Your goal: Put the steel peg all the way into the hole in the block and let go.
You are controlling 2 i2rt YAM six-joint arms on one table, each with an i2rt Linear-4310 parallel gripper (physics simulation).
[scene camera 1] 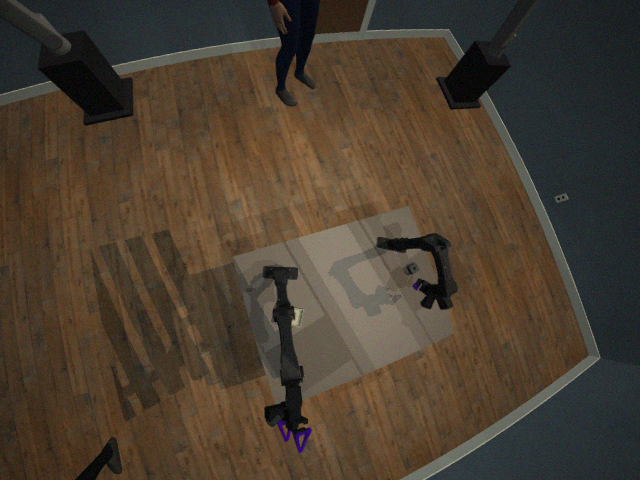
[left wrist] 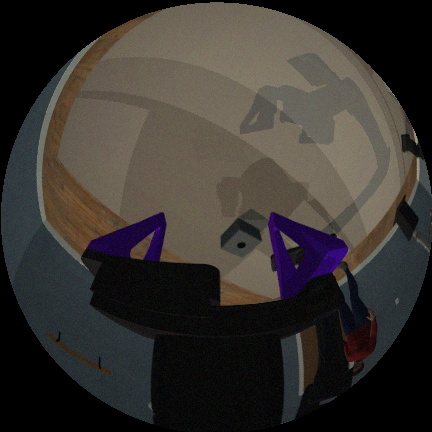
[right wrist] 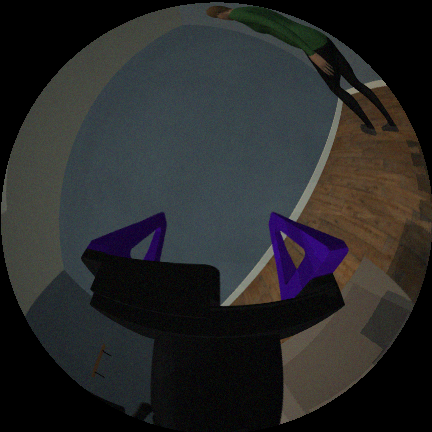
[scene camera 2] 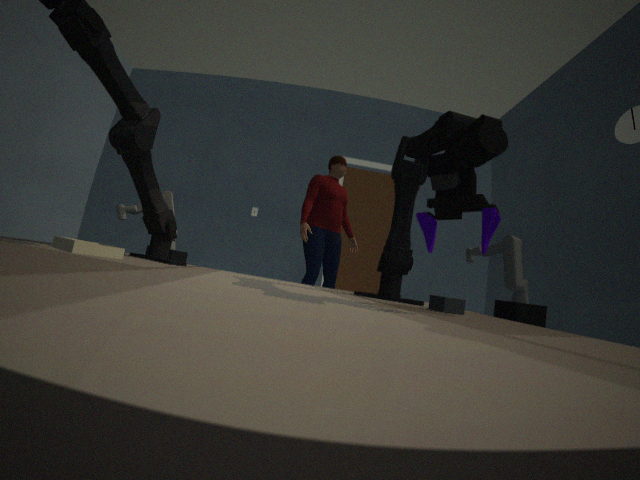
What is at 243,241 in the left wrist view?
A grey block.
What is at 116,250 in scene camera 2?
A pale tray.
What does my left gripper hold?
Nothing.
